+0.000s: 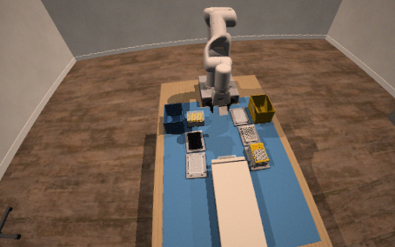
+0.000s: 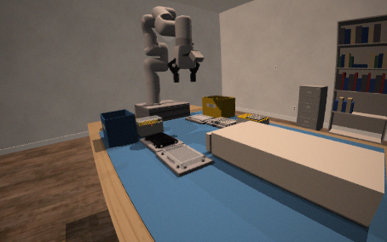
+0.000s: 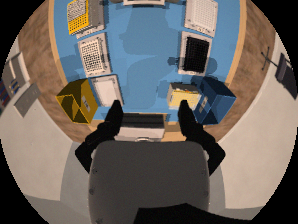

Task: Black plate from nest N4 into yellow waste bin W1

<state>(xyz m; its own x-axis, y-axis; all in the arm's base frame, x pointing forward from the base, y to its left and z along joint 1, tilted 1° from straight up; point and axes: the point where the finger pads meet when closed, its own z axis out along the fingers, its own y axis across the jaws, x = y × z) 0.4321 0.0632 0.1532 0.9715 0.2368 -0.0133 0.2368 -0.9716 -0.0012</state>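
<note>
Right now the black plate is 23 cm below my hand, 15 cm to the right of it and 8 cm ahead of it. From my hand the other things lie so: grey nest 24 cm below, 15 cm to the right, 8 cm ahead; yellow tip box 25 cm to the left, 19 cm below, 17 cm ahead; white plate 25 cm ahead, 23 cm below, 12 cm to the right.
</note>
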